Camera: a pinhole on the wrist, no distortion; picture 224 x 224 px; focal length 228.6 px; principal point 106.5 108.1 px. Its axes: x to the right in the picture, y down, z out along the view. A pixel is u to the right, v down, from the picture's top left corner.
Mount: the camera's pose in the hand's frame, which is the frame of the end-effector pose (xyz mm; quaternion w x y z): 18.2 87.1 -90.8 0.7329 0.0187 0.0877 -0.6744
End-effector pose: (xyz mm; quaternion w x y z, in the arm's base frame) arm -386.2 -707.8 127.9 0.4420 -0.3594 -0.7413 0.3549
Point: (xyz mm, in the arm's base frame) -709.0 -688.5 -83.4
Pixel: 56.6 101.9
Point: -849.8 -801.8 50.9
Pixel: 139.5 95.4
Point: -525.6 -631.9 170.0
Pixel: 207.7 198.0
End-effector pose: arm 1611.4 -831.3 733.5 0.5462 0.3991 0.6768 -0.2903
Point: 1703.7 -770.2 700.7
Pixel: 20.2 139.6
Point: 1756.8 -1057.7 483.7
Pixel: 125.9 168.6
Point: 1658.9 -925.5 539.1
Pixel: 171.9 206.0
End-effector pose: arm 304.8 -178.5 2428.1 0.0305 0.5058 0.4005 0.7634
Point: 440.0 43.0 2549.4
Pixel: 145.9 148.0
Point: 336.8 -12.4 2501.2
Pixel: 207.9 164.4
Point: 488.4 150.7 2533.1
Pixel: 161.4 138.0
